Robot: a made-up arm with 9 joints.
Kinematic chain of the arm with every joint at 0, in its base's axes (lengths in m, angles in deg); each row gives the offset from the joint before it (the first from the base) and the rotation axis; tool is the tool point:
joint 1: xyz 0 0 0.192 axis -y
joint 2: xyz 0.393 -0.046 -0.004 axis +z
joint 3: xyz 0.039 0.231 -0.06 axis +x
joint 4: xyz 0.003 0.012 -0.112 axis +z
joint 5: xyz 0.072 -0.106 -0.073 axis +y
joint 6: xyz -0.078 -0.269 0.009 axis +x
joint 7: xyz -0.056 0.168 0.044 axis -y
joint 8: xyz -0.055 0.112 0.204 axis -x
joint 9: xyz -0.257 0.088 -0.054 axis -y
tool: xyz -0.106 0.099 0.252
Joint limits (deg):
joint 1: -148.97..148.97
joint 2: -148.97..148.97
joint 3: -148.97..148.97
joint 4: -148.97..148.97
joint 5: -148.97..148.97
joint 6: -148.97..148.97
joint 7: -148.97..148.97
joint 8: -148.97..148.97
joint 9: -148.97..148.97
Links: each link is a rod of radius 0.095 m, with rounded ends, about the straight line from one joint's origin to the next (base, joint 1, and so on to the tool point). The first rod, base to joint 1, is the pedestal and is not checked.
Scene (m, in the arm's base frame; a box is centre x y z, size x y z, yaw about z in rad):
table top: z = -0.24
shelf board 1: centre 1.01 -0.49 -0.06 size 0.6 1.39 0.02 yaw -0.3
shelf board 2: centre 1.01 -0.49 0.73 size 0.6 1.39 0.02 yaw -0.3
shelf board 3: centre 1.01 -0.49 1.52 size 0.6 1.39 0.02 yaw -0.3
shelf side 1: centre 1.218 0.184 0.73 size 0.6 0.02 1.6 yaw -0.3
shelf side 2: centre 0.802 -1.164 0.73 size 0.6 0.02 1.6 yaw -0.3
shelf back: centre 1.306 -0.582 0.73 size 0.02 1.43 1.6 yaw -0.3
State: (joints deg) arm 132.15 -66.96 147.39 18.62 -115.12 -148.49 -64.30 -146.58 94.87
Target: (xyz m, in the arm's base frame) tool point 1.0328 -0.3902 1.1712
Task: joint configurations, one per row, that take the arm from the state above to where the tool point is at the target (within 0.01 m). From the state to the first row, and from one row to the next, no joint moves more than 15 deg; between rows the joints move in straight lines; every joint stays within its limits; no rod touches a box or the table.
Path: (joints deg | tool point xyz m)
1: 118.33 -65.48 145.85 11.36 -114.24 -148.59 -61.93 -140.60 97.82 | -0.2399 -0.7240 1.0833
2: 104.51 -64.01 144.30 4.11 -113.37 -148.68 -59.55 -134.62 100.76 | 0.0047 -0.6831 1.2503
3: 90.69 -62.53 142.76 -3.15 -112.49 -148.78 -57.18 -128.65 103.71 | 0.3209 -0.6139 1.3394
4: 76.88 -61.06 141.21 -10.41 -111.62 -148.87 -54.81 -122.67 106.66 | 0.6783 -0.5160 1.3188
5: 63.06 -59.58 139.67 -17.66 -110.74 -148.97 -52.43 -116.69 109.61 | 1.0327 -0.3902 1.1714

